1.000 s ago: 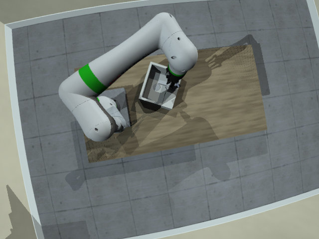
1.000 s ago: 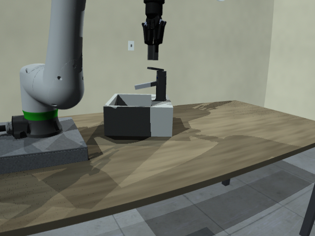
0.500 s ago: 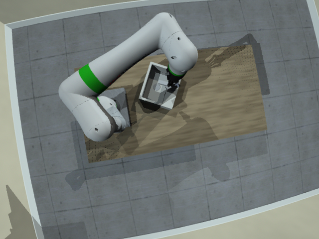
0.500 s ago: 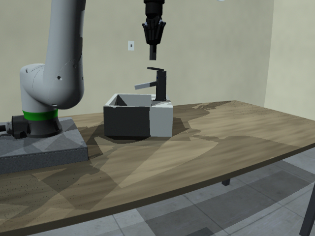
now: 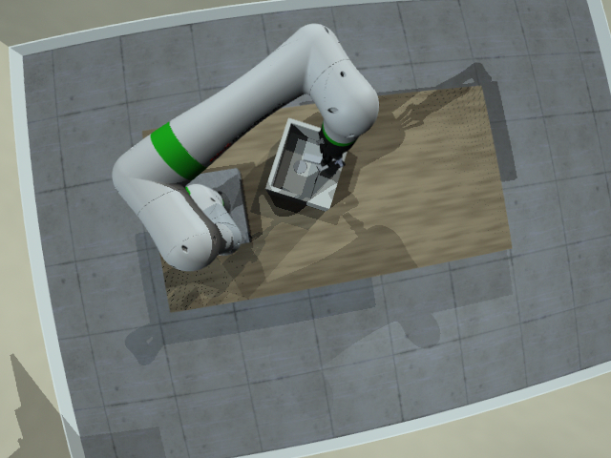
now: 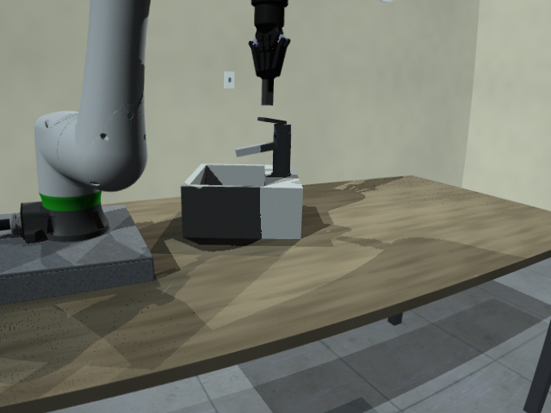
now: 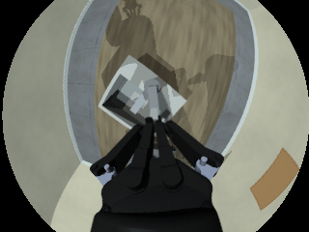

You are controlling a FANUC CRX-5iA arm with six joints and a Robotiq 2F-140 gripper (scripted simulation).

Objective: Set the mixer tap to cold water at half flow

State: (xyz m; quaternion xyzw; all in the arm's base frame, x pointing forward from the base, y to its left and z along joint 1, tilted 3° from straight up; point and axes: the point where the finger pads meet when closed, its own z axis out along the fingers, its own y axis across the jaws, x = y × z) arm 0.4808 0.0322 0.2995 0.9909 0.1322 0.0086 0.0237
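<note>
My hand is 2 cm short of the lever, 1 cm to the right of it and 7 cm above it. Round my hand: basin 4 cm behind, 7 cm to the left, 31 cm below.
</note>
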